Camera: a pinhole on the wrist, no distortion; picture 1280 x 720 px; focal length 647.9 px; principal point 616.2 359.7 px. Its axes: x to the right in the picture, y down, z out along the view. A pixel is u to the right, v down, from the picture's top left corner.
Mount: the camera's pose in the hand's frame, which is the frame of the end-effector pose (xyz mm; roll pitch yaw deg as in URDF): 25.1 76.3 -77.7 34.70 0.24 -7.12
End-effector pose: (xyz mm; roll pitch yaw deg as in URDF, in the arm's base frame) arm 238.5 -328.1 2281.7 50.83 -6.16 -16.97
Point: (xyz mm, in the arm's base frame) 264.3 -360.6 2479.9
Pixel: outside the picture
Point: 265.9 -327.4 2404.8
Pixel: outside the picture
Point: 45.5 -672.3 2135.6
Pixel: 520.6 101.3
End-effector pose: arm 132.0 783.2 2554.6 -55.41 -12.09 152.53
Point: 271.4 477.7 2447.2
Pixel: outside the picture
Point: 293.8 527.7 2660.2
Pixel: 133.0 442.6
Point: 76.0 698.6 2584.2
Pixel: 600.6 613.0
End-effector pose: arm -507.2 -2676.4 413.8 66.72 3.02 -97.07
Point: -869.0 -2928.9 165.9
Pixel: 1088.8 147.5
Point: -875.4 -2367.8 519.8
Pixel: 265.7 517.1
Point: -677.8 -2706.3 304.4
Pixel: 751.2 167.6
